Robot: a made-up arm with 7 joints.
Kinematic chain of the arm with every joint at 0, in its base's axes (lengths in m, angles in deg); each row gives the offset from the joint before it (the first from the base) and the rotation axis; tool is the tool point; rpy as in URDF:
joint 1: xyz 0 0 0.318 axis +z
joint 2: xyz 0 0 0 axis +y
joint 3: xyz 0 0 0.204 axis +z
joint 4: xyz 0.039 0 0 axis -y
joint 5: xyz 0.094 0 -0.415 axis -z
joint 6: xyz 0 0 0 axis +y
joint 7: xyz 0.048 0 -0.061 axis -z
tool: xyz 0 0 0 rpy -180 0 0
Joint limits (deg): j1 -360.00..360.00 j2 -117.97..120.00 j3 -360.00..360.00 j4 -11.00..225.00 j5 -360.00..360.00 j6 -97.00..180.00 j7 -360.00..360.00
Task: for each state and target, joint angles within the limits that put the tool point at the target. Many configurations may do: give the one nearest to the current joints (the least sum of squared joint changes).
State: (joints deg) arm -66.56 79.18 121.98 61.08 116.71 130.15 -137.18
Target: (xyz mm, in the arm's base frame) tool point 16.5 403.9 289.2
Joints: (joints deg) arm -15.10 68.54 81.64 33.03 120.63 109.08 -137.18
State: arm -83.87 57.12 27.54 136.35 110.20 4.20 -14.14
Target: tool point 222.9 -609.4 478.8
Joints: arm -81.84 45.98 30.27 130.71 112.46 -4.09 -14.14
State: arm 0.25 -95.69 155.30 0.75 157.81 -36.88 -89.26
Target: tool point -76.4 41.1 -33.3
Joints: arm 8.96 -61.67 175.68 41.49 159.24 -36.97 -89.26
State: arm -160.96 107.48 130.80 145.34 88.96 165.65 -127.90
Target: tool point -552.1 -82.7 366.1
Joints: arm -184.83 109.91 140.37 128.94 81.85 180.00 -127.90
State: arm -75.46 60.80 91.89 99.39 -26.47 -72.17 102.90
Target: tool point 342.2 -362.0 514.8
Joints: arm -101.22 63.63 92.62 89.18 -29.09 -90.20 102.90
